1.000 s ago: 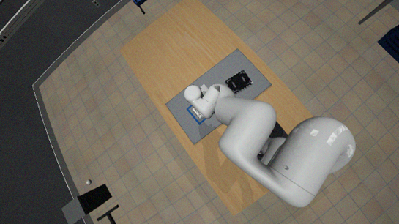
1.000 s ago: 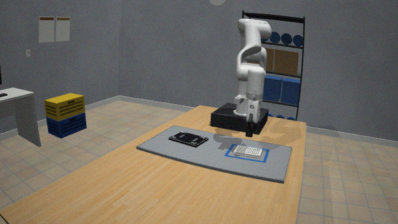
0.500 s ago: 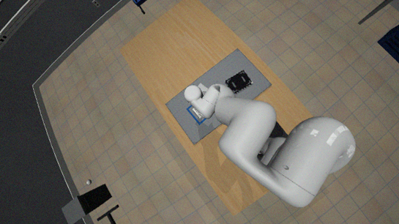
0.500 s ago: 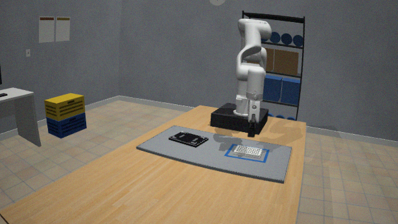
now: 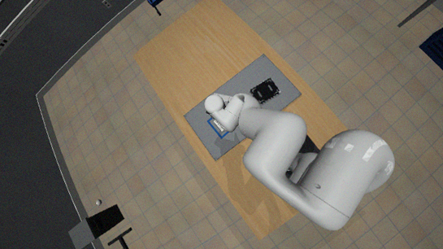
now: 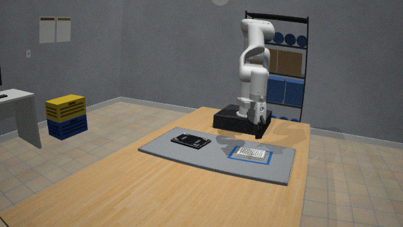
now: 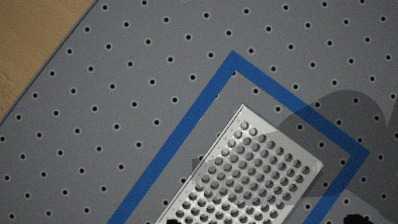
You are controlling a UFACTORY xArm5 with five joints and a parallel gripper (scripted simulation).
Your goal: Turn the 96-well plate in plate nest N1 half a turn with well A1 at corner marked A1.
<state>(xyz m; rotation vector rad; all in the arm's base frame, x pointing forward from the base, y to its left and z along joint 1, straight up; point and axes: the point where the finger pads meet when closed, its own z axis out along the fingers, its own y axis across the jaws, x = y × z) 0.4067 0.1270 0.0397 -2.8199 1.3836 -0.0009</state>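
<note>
Right now my hand is 100 mm above the white 96-well plate. Round my hand: black plate nest: 20 mm behind, 320 mm to the right, 100 mm below; A1 mark: 90 mm behind, 380 mm to the right, 100 mm below.
</note>
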